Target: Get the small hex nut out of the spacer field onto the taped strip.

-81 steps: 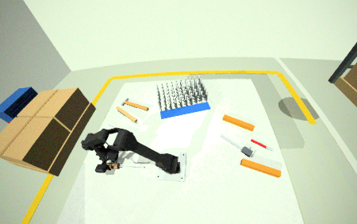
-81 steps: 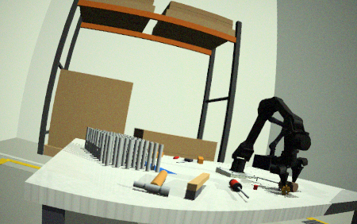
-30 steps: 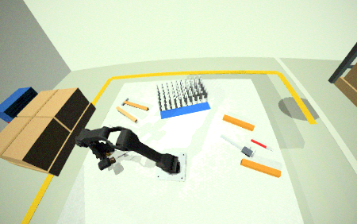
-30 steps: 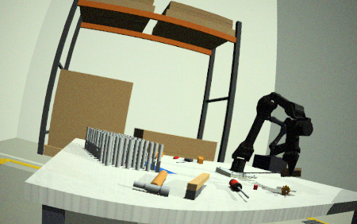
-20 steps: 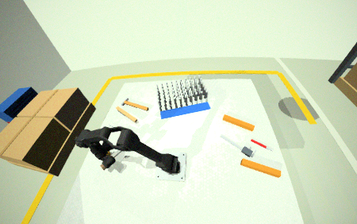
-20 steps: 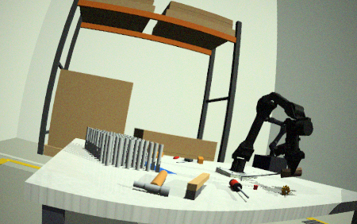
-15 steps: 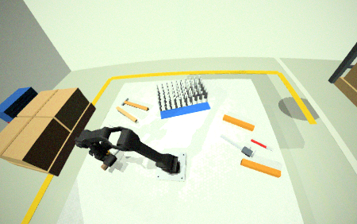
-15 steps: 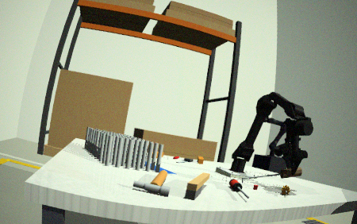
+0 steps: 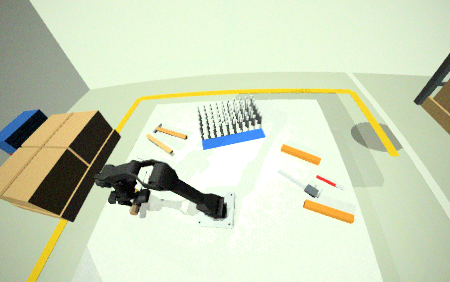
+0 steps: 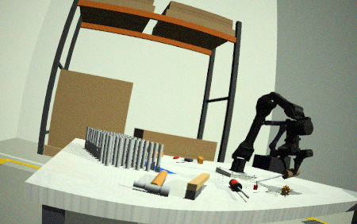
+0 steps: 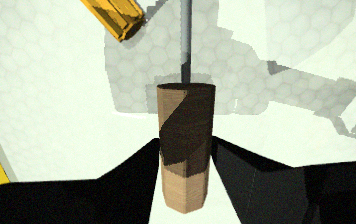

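The tool with thin metal rod lies 10 cm ahead of my gripper tip, 1 cm to the left of it and 1 cm below it. Also, from my gripper tip: tiny red piece (16 cm ahead, 6 cm below, 3 cm to the right); red screwdriver (96 cm to the right, 8 cm ahead, 6 cm below); blue taped strip (47 cm to the right, 44 cm ahead, 6 cm below).
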